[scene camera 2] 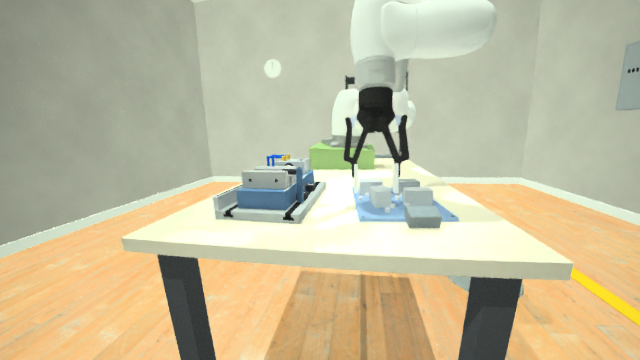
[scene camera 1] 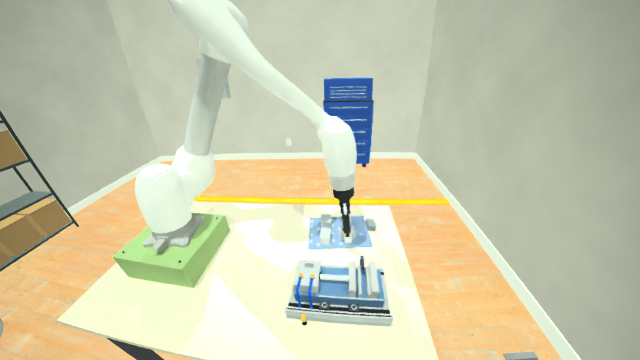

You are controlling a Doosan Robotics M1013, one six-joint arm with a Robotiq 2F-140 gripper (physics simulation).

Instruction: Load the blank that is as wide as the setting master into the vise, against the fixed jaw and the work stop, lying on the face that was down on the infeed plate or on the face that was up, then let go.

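Places are measured from the arm's base along level axes (x ahead, y right, z down), in metres.
Where they show: gripper, fingertip midpoint: (scene camera 2: 375,191) (scene camera 1: 347,233); arm's base, link origin: (scene camera 1: 176,231).
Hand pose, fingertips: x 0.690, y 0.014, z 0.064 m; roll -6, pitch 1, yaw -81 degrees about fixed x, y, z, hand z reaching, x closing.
Things, the pixels of their centre, and the offset from my fingertips. "spot": a spot on its surface instead. Level surfaces: height alone.
- blue infeed plate, body centre: (scene camera 2: 393,200) (scene camera 1: 338,231) dx -0.028, dy -0.053, dz +0.032 m
- light grey blank, body centre: (scene camera 2: 379,195) (scene camera 1: 347,233) dx +0.000, dy -0.010, dz +0.010 m
- darker grey block, body centre: (scene camera 2: 422,216) (scene camera 1: 370,224) dx +0.116, dy -0.061, dz +0.019 m
- vise, body centre: (scene camera 2: 280,182) (scene camera 1: 339,284) dx -0.073, dy +0.232, dz -0.014 m
- work stop, surface spot: (scene camera 2: 299,183) spot: dx +0.016, dy +0.173, dz -0.029 m
- table, surface height: dz +0.036 m
My gripper (scene camera 1: 347,239) (scene camera 2: 376,189) points down over the blue infeed plate (scene camera 1: 315,244) (scene camera 2: 375,216), its fingers part open with a gap between. In the scene camera 2 view the fingertips stand left and right of a light grey blank (scene camera 1: 352,234) (scene camera 2: 381,197); how deep they reach is hard to tell. Other grey blanks (scene camera 1: 325,236) (scene camera 2: 417,195) stand on the plate. A darker grey block (scene camera 1: 370,225) (scene camera 2: 423,217), apparently the setting master, lies at the plate's outer edge. The vise (scene camera 1: 336,288) (scene camera 2: 266,198) has two upright jaws, with a dark post, apparently the work stop, (scene camera 1: 362,262) (scene camera 2: 299,183) beside them.
The vise stands beside the infeed plate, on a grey base (scene camera 1: 340,316) (scene camera 2: 255,217). Blue hoses (scene camera 1: 311,292) rise at its cylinder end. The arm's green pedestal (scene camera 1: 165,262) (scene camera 2: 342,157) is at the other end of the table (scene camera 1: 240,310) (scene camera 2: 345,245).
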